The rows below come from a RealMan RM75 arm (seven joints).
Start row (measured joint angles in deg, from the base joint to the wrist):
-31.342, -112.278, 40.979, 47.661, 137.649, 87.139, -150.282
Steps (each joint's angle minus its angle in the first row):
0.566, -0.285, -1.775, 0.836, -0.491, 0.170, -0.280
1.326, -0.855, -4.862, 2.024, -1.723, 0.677, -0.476
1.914, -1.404, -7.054, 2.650, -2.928, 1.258, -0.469
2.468, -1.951, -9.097, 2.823, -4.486, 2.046, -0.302
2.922, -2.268, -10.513, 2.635, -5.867, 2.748, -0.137
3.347, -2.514, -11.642, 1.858, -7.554, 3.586, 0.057
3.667, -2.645, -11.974, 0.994, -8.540, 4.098, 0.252
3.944, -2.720, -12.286, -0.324, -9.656, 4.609, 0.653
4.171, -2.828, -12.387, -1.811, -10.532, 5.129, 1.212
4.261, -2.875, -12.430, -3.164, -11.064, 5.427, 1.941
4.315, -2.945, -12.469, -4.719, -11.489, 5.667, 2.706
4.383, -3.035, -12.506, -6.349, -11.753, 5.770, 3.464
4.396, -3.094, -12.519, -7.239, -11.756, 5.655, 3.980
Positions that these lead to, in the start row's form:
-30.776, -112.563, 39.204, 48.497, 137.158, 87.309, -150.562
-30.016, -113.133, 36.117, 49.685, 135.926, 87.816, -150.758
-29.428, -113.682, 33.925, 50.311, 134.721, 88.397, -150.751
-28.874, -114.229, 31.882, 50.484, 133.163, 89.185, -150.584
-28.420, -114.546, 30.466, 50.296, 131.782, 89.887, -150.419
-27.995, -114.792, 29.337, 49.519, 130.095, 90.725, -150.225
-27.675, -114.923, 29.005, 48.655, 129.109, 91.237, -150.030
-27.398, -114.998, 28.693, 47.337, 127.993, 91.748, -149.629
-27.171, -115.106, 28.592, 45.850, 127.117, 92.268, -149.070
-27.081, -115.153, 28.549, 44.497, 126.585, 92.566, -148.341
-27.027, -115.223, 28.510, 42.942, 126.160, 92.806, -147.576
-26.959, -115.313, 28.473, 41.312, 125.896, 92.909, -146.818
-26.946, -115.372, 28.460, 40.422, 125.893, 92.794, -146.302

